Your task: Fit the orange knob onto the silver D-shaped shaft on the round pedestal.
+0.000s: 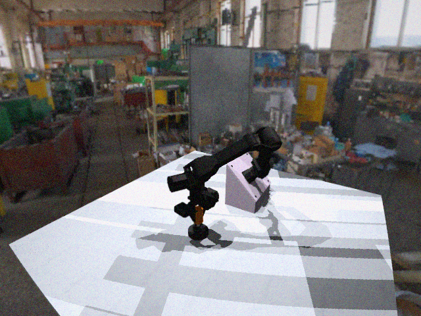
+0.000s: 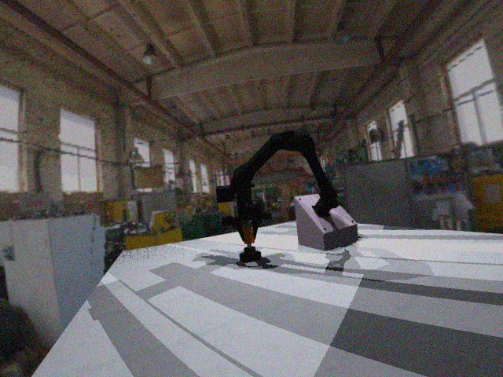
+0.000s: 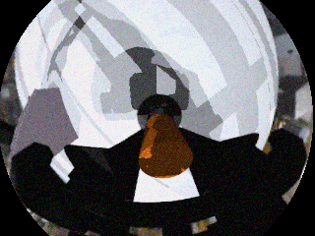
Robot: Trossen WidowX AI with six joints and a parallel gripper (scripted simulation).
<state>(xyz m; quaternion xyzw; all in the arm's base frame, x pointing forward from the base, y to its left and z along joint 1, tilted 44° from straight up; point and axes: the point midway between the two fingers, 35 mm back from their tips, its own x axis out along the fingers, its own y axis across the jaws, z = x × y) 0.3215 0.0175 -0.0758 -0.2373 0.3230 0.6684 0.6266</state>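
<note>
Now: the orange knob 30 mm above my gripper tip. Also, from my gripper tip: round black pedestal 40 mm below.
</note>
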